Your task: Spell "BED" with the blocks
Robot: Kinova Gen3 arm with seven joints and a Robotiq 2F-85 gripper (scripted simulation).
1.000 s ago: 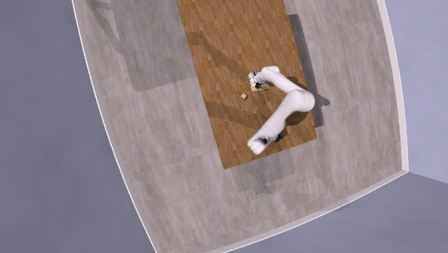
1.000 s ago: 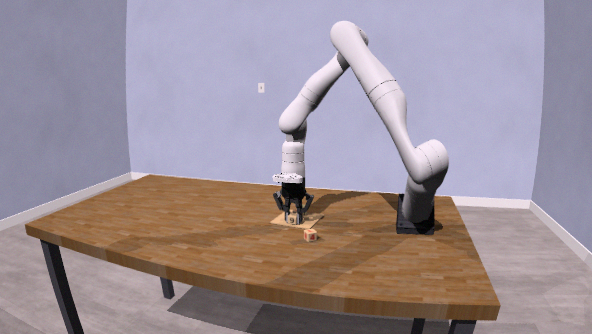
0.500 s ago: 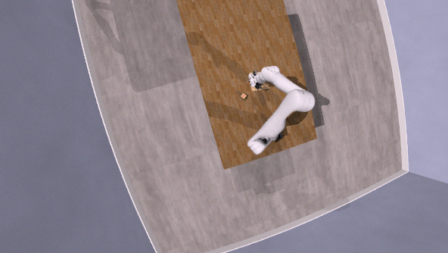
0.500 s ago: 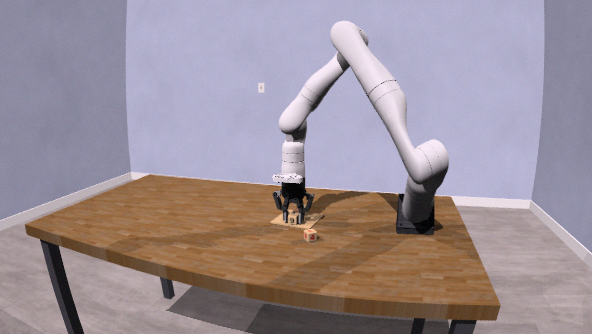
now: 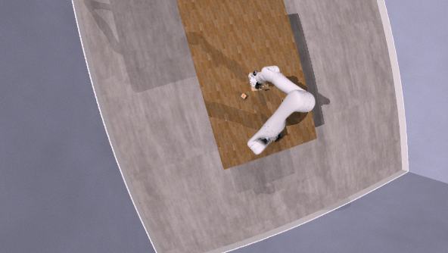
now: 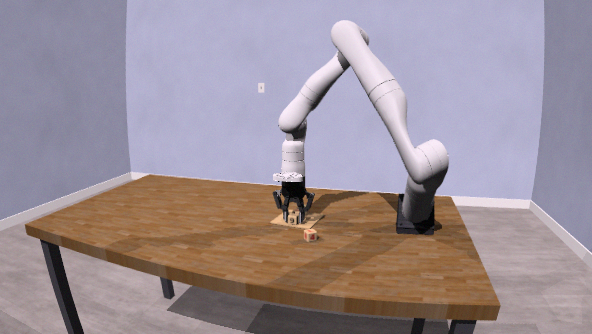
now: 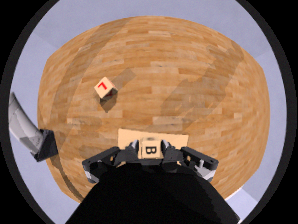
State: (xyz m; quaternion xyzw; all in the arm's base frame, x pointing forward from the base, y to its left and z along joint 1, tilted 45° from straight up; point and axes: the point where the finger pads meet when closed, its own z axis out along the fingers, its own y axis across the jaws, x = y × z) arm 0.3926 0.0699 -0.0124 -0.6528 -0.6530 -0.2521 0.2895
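My hand is 5 cm to the left of the mat and 2 cm above it.
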